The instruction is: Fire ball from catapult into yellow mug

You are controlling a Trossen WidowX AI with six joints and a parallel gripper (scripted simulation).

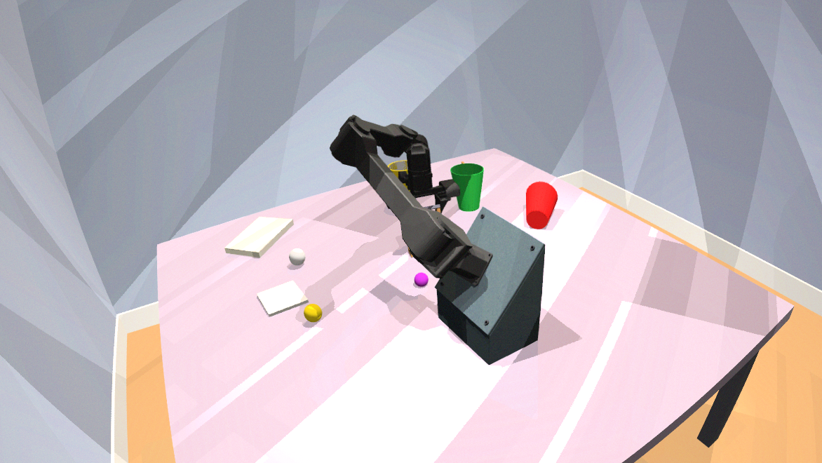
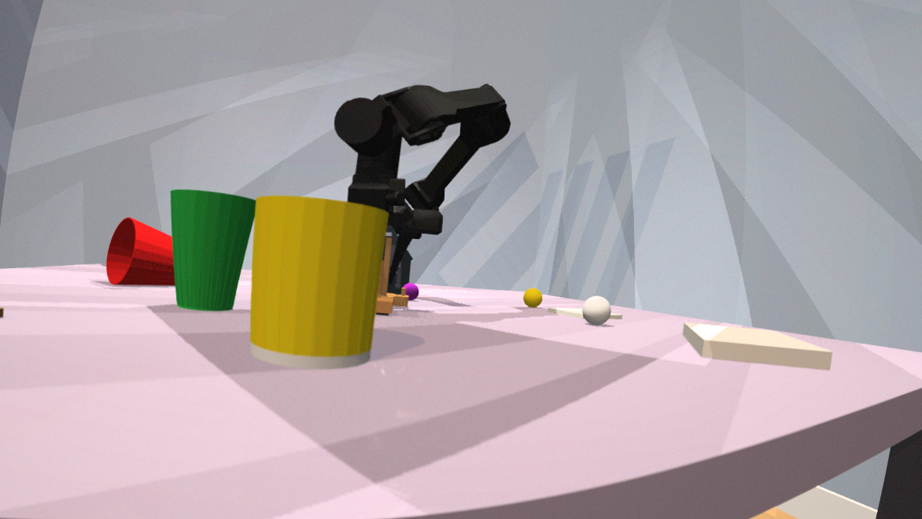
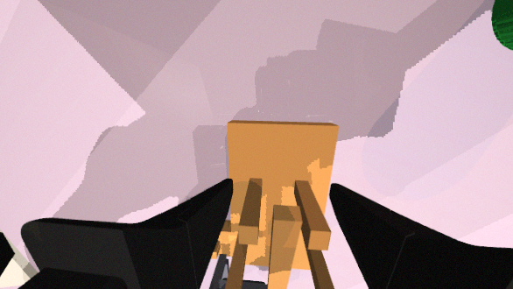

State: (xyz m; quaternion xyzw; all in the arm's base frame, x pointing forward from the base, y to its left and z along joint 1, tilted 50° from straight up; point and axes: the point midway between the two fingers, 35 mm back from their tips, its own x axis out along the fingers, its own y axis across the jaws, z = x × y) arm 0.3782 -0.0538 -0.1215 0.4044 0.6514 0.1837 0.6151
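The magenta ball lies 180 mm behind my gripper tip, 130 mm to the left of it and 20 mm below it. Round my gripper tip: yellow mug 260 mm ahead, 100 mm to the right, 10 mm below; green cup 190 mm to the right, 60 mm ahead, 10 mm below; wooden catapult 60 mm behind, 40 mm to the left, 10 mm above.
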